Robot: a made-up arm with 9 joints. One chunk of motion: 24 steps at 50 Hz.
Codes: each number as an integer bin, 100 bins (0 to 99) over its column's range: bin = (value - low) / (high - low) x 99, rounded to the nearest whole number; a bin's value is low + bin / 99 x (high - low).
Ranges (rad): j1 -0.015..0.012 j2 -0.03..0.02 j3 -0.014..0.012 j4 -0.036..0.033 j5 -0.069..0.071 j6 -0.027..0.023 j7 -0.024..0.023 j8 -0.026..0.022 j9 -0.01..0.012
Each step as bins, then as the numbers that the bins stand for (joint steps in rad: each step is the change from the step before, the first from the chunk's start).
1 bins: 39 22 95 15 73 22 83 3 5
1 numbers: -0.00436 -0.01889 0.01095 -0.02555 0.03423 -0.01589 0.01540 -0.02455 -0.00889
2 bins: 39 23 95 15 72 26 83 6 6
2 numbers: -0.00436 -0.01838 0.01095 -0.02555 0.03282 -0.01387 0.01540 -0.02309 -0.00867
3 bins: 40 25 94 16 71 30 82 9 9
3 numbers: -0.00409 -0.01737 0.01069 -0.02485 0.03140 -0.01185 0.01493 -0.02164 -0.00800
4 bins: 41 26 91 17 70 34 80 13 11
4 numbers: -0.00382 -0.01687 0.00990 -0.02415 0.02999 -0.00983 0.01398 -0.01970 -0.00756
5 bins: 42 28 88 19 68 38 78 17 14
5 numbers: -0.00355 -0.01586 0.00911 -0.02276 0.02716 -0.00781 0.01303 -0.01776 -0.00689
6 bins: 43 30 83 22 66 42 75 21 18
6 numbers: -0.00327 -0.01485 0.00780 -0.02067 0.02433 -0.00579 0.01161 -0.01582 -0.00600
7 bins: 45 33 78 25 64 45 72 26 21
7 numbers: -0.00273 -0.01333 0.00648 -0.01858 0.02151 -0.00427 0.01018 -0.01339 -0.00533
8 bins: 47 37 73 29 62 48 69 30 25
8 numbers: -0.00218 -0.01131 0.00517 -0.01579 0.01868 -0.00276 0.00876 -0.01145 -0.00444
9 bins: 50 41 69 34 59 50 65 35 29
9 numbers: -0.00136 -0.00929 0.00412 -0.01230 0.01443 -0.00175 0.00686 -0.00903 -0.00356
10 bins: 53 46 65 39 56 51 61 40 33
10 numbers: -0.00055 -0.00677 0.00307 -0.00882 0.01019 -0.00124 0.00496 -0.00661 -0.00267
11 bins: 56 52 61 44 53 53 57 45 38
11 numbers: 0.00027 -0.00374 0.00202 -0.00533 0.00595 -0.00023 0.00306 -0.00418 -0.00156
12 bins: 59 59 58 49 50 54 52 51 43
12 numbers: 0.00109 -0.00020 0.00123 -0.00185 0.00171 0.00027 0.00069 -0.00127 -0.00044
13 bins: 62 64 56 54 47 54 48 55 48
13 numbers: 0.00191 0.00232 0.00071 0.00164 -0.00254 0.00027 -0.00121 0.00067 0.00067
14 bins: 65 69 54 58 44 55 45 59 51
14 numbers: 0.00273 0.00485 0.00018 0.00442 -0.00678 0.00078 -0.00264 0.00261 0.00133
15 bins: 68 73 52 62 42 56 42 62 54
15 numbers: 0.00355 0.00687 -0.00034 0.00721 -0.00961 0.00128 -0.00406 0.00406 0.00200
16 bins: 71 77 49 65 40 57 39 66 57
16 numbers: 0.00436 0.00889 -0.00113 0.00930 -0.01243 0.00179 -0.00548 0.00600 0.00267
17 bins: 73 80 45 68 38 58 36 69 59
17 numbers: 0.00491 0.01040 -0.00218 0.01139 -0.01526 0.00229 -0.00691 0.00745 0.00311
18 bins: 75 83 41 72 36 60 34 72 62
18 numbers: 0.00545 0.01192 -0.00323 0.01418 -0.01809 0.00330 -0.00786 0.00891 0.00378
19 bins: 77 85 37 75 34 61 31 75 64
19 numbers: 0.00600 0.01293 -0.00428 0.01627 -0.02092 0.00381 -0.00928 0.01036 0.00422
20 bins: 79 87 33 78 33 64 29 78 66
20 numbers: 0.00655 0.01394 -0.00533 0.01836 -0.02233 0.00532 -0.01023 0.01182 0.00467
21 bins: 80 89 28 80 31 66 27 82 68
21 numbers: 0.00682 0.01495 -0.00665 0.01976 -0.02516 0.00633 -0.01118 0.01376 0.00511
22 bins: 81 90 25 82 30 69 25 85 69
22 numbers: 0.00709 0.01545 -0.00743 0.02115 -0.02658 0.00785 -0.01213 0.01521 0.00533
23 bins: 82 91 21 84 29 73 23 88 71
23 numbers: 0.00736 0.01596 -0.00848 0.02255 -0.02799 0.00987 -0.01308 0.01667 0.00578
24 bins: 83 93 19 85 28 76 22 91 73
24 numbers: 0.00764 0.01697 -0.00901 0.02324 -0.02940 0.01138 -0.01356 0.01812 0.00622
